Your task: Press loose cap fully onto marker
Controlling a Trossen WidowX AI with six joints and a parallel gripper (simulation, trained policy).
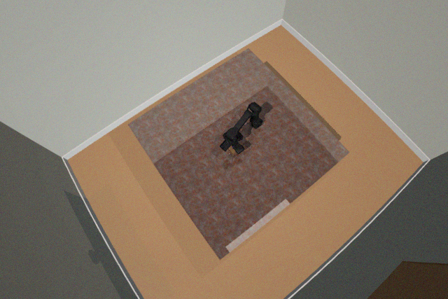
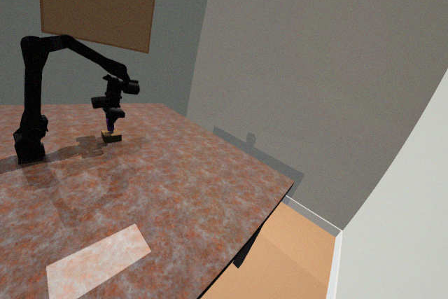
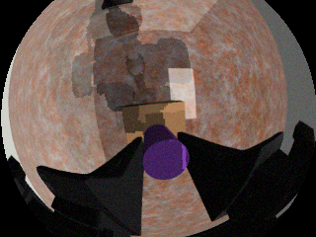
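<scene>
Right now the purple cap is 1 cm ahead of my gripper tip. Also, from my gripper tip: tan holder block 5 cm below, 1 cm ahead; then purple marker 1 cm ahead.
</scene>
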